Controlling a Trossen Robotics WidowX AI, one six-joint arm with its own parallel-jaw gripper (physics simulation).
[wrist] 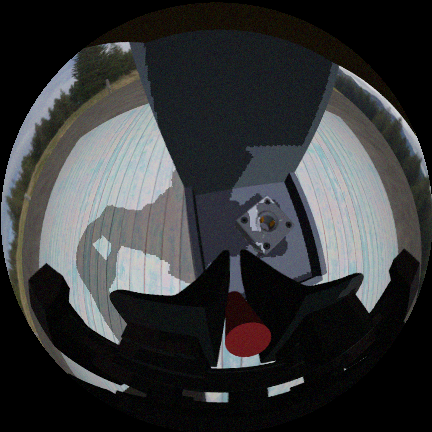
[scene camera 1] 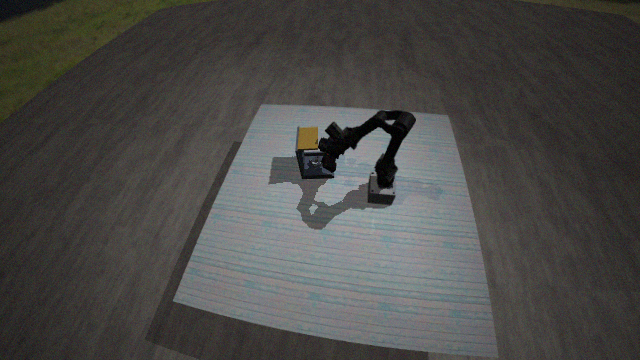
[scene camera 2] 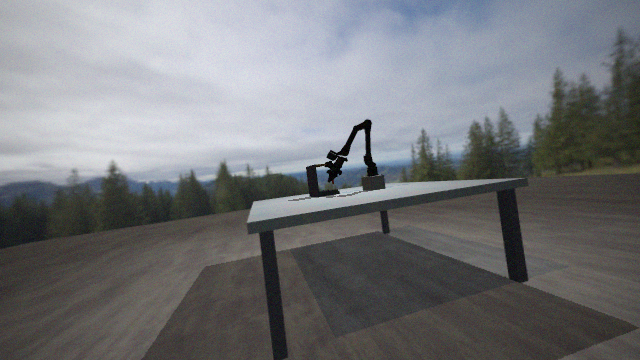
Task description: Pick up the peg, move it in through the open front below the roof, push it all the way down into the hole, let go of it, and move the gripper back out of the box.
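Seen in the pictures: gripper, fingertip midpoint: (wrist: 234, 255) (scene camera 1: 321, 161) (scene camera 2: 328, 182); arm's base at its link origin: (scene camera 1: 384, 182) (scene camera 2: 373, 175).
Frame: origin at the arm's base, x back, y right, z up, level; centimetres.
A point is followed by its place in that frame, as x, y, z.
My gripper (wrist: 234, 255) {-29.6, 12.9, -0.8} (scene camera 2: 332, 180) {-29.6, 12.9, -0.8} is shut on the red peg (wrist: 248, 339) (scene camera 2: 332, 182) {-26.8, 12.1, -1.3}. The peg is tilted in the wrist view; its red end shows between the fingers. The gripper is above the front part of the box's floor, with the fingers below the height of the roof. The box has a dark back wall (wrist: 225, 110) {-39.8, 13.9, 3.7} (scene camera 2: 312, 181) {-40.8, 15.1, 1.3}, a yellow roof (scene camera 1: 307, 138) {-35.6, 15.9, 12.6} and a dark floor (wrist: 215, 215) {-36.0, 11.9, -9.1} (scene camera 1: 315, 175) {-33.1, 8.6, -6.9}. The grey square block with the hole (wrist: 266, 223) {-33.7, 18.3, -8.5} sits on the floor, ahead of the fingertips and slightly right in the wrist view. The peg is apart from the hole.
The box stands on the pale striped table (scene camera 1: 340, 270) {-20.5, -37.4, -9.8} (scene camera 2: 430, 192) {-15.9, -62.0, -9.8}. The arm's base (scene camera 1: 381, 190) {-2.1, -4.3, -0.3} (scene camera 2: 373, 182) {-4.5, -5.8, -4.6} stands to the right of the box in both scene views. The roof's dark underside (wrist: 220, 17) spans the top of the wrist view. The arm's shadow falls across the table.
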